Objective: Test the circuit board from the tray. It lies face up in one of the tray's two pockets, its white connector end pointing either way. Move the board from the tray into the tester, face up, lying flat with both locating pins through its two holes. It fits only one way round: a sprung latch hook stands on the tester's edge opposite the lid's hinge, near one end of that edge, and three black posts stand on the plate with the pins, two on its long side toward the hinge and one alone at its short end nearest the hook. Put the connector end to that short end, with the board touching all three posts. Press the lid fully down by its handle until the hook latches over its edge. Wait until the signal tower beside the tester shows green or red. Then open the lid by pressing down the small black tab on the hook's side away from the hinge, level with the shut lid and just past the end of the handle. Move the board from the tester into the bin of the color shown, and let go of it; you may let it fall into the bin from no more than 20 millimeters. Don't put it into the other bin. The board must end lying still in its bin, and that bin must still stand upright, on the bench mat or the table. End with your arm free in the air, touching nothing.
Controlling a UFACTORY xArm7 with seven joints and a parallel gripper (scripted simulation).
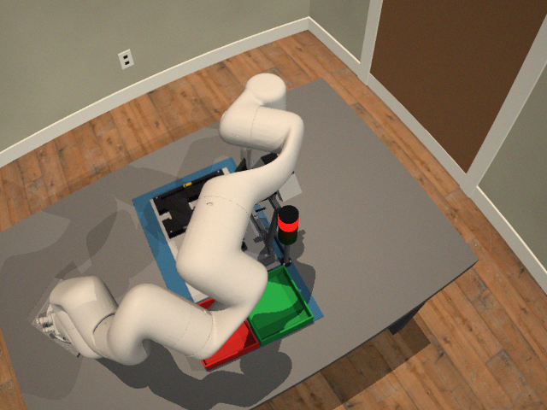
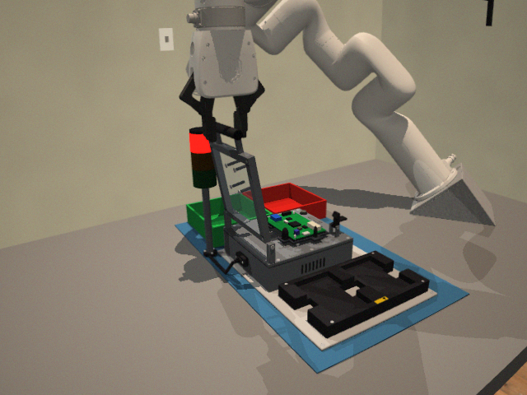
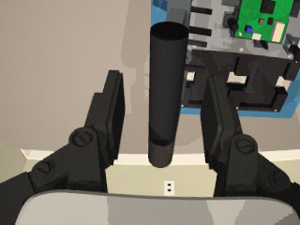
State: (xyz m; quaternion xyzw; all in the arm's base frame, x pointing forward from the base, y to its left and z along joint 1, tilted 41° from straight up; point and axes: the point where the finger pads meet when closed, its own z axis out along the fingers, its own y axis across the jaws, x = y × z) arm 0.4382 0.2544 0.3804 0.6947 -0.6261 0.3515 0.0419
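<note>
The tester plate is 20 cm below my hand, 13 cm behind it and 1 cm to the left of it. Round my hand: clear lid: 9 cm below, 2 cm behind; then green bin: 26 cm below, 20 cm to the right, 9 cm behind; then latch hook: 19 cm below, 19 cm behind, 6 cm to the left.
</note>
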